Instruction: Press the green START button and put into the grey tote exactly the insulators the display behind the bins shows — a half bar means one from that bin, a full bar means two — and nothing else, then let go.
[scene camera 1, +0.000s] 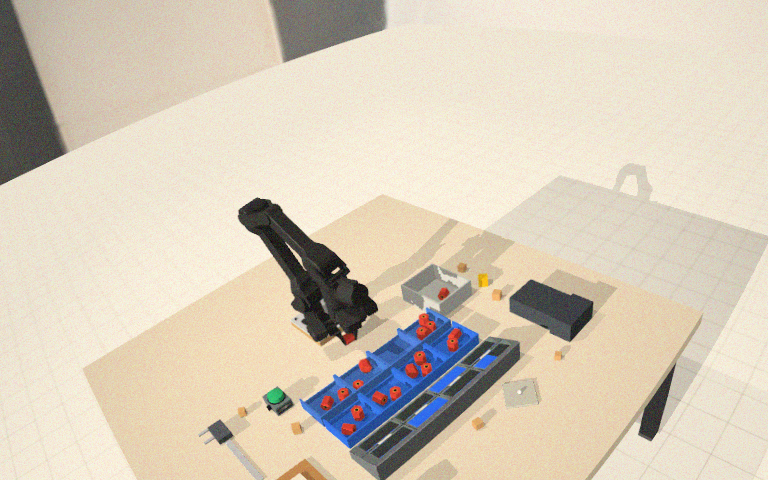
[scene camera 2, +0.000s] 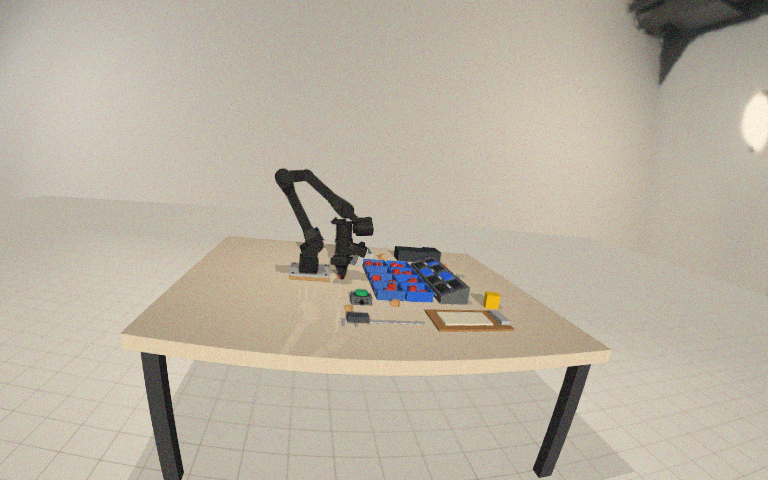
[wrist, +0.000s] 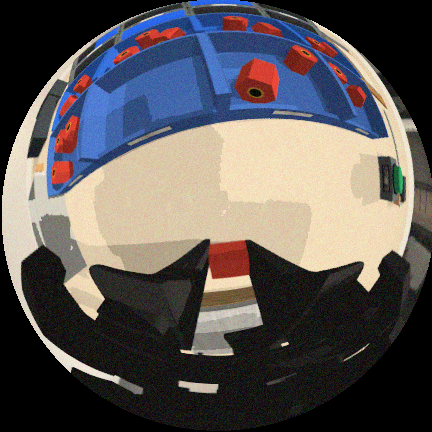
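Note:
My gripper is shut on a red insulator, low over the table between the arm's base and the bins. The fingers touch its two sides; whether it rests on the table cannot be told. One red insulator lies in the grey tote. The blue bins hold red insulators; one near-row bin is empty. The display shows two full blue bars and one half bar. The green START button stands beside the bins' near end.
A black box stands past the tote. Small wooden cubes and a yellow block lie around. A caliper-like tool and a wooden frame lie beyond the button. A grey plate lies behind the display.

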